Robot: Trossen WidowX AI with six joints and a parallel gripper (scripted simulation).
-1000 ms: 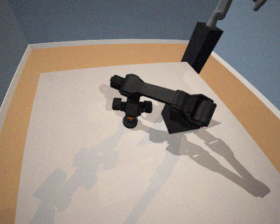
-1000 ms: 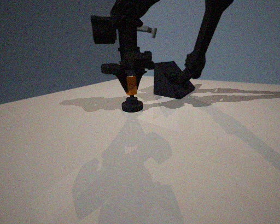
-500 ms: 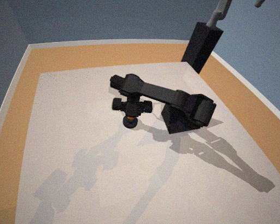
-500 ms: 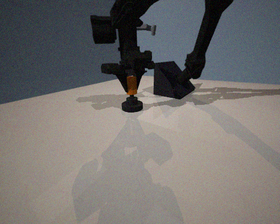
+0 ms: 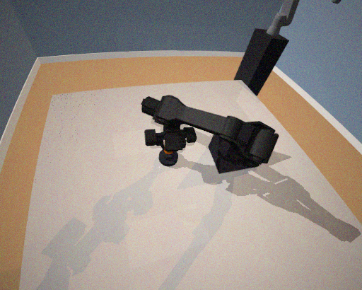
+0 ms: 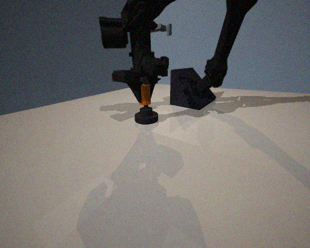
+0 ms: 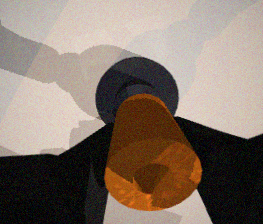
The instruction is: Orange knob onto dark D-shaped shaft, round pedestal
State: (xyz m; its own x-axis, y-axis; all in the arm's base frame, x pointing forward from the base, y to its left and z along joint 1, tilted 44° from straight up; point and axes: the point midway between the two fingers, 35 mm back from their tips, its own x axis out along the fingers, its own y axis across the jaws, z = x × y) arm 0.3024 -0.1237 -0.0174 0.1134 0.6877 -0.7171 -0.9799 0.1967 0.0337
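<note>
The orange knob lies 2 cm above my gripper tip. The rest, counted from my gripper tip: round dark pedestal: 4 cm below.
</note>
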